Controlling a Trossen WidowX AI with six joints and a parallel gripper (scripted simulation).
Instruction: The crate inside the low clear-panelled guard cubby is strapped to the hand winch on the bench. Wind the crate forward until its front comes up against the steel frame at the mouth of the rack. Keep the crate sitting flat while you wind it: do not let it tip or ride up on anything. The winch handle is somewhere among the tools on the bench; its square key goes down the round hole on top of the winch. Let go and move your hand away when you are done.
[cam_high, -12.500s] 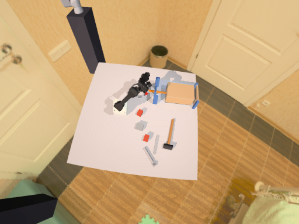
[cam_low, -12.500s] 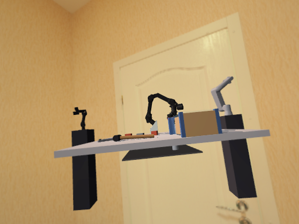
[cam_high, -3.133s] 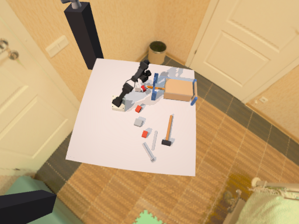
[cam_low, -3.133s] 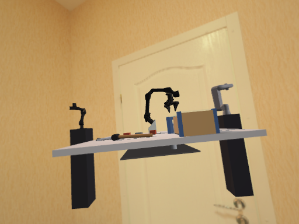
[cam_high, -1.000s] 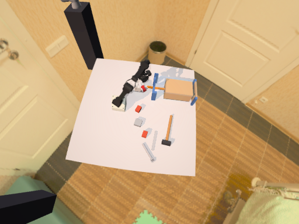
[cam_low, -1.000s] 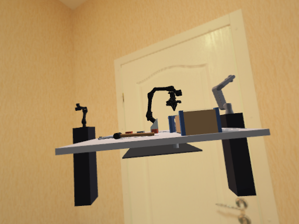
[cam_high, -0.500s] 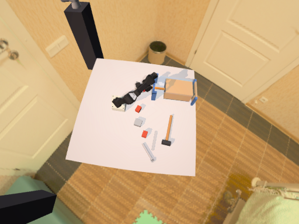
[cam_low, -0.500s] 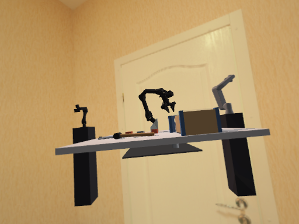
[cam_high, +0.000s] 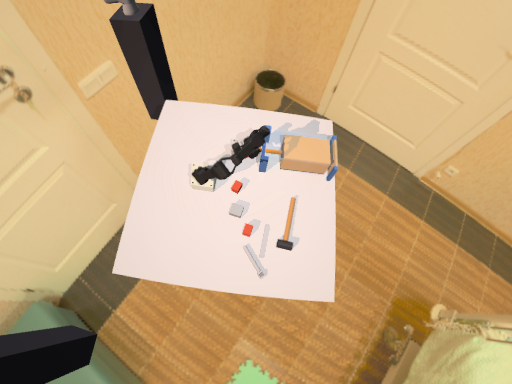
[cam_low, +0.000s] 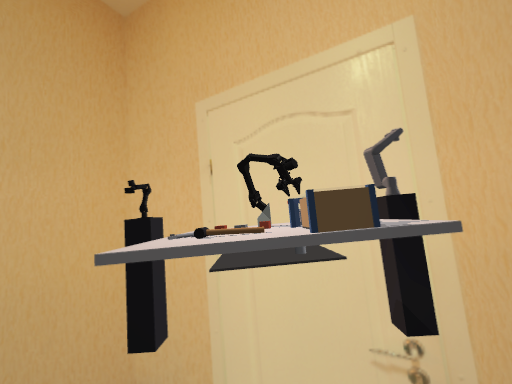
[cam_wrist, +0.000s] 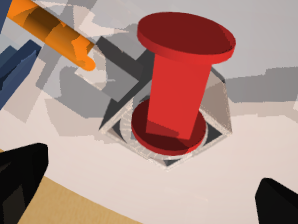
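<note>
Now: the red knob 6 cm below my gripper tip, 1 cm to the right of it and 1 cm ahead of it. From my gripper tip the other things lie so: winch handle: 9 cm below, 2 cm to the left, 2 cm behind; blue frame: 10 cm ahead, 8 cm to the left, 8 cm below; white winch: 16 cm below, 7 cm behind, 6 cm to the left.
</note>
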